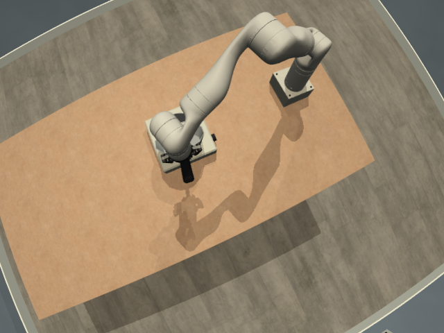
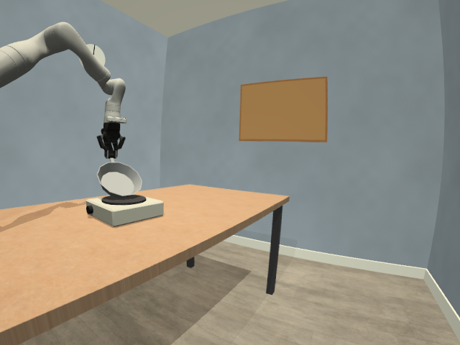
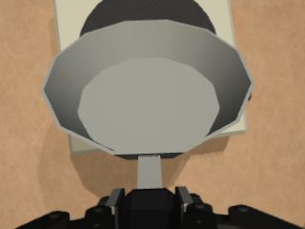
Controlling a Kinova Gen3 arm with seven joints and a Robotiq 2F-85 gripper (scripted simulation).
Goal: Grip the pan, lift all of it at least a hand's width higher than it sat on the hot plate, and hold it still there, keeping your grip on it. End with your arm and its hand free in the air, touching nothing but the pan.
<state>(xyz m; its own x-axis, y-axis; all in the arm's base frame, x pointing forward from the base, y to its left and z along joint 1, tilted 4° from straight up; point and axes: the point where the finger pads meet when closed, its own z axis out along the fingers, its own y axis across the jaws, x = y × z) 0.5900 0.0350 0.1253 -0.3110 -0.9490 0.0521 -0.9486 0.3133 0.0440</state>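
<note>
Right now the grey pan is 7 cm below my hand, 4 cm to the right of it and 1 cm behind it. Also, from my hand: hot plate: 22 cm below, 13 cm to the right, 6 cm behind.
</note>
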